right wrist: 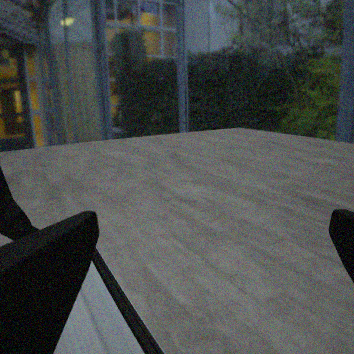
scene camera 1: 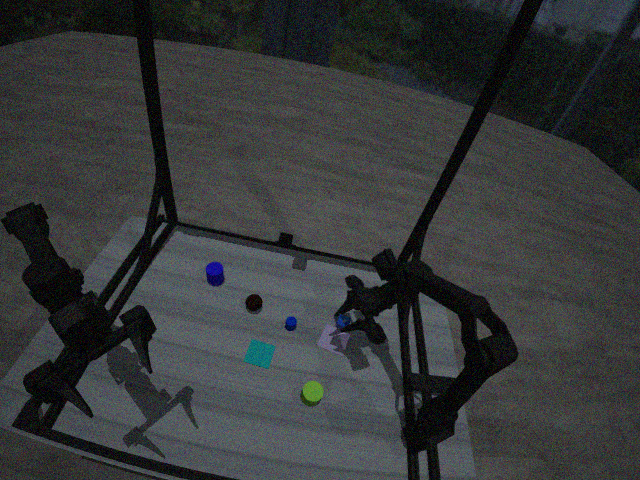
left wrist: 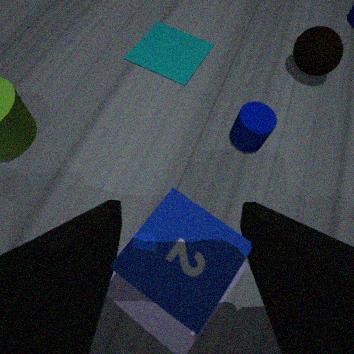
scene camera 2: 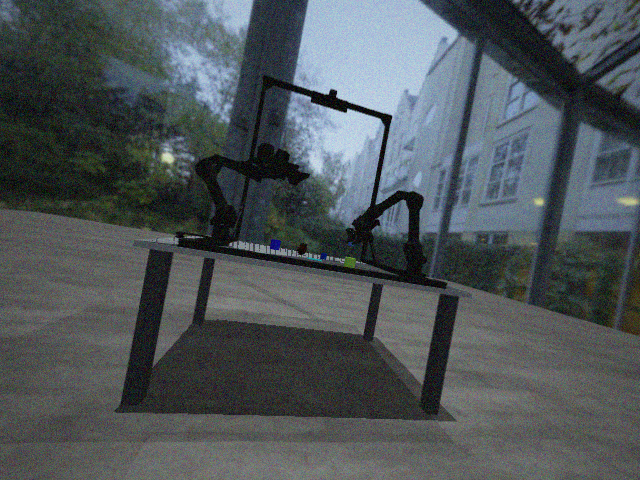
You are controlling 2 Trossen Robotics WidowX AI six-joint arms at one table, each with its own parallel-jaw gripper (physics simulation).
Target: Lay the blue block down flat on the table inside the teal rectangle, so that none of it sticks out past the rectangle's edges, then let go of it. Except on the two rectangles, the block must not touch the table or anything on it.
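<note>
My left gripper is shut on the blue block, which bears a grey "2" on top. It holds the block a little above the pale lilac rectangle. The teal rectangle lies flat on the table to the left in scene camera 1, and ahead of the fingers in the left wrist view. My right gripper is open and empty, raised at the table's left edge.
A small blue cylinder stands between the block and the teal rectangle's far side. A dark ball, a larger blue cylinder and a green cylinder stand around. Black frame posts rise at the table's edges.
</note>
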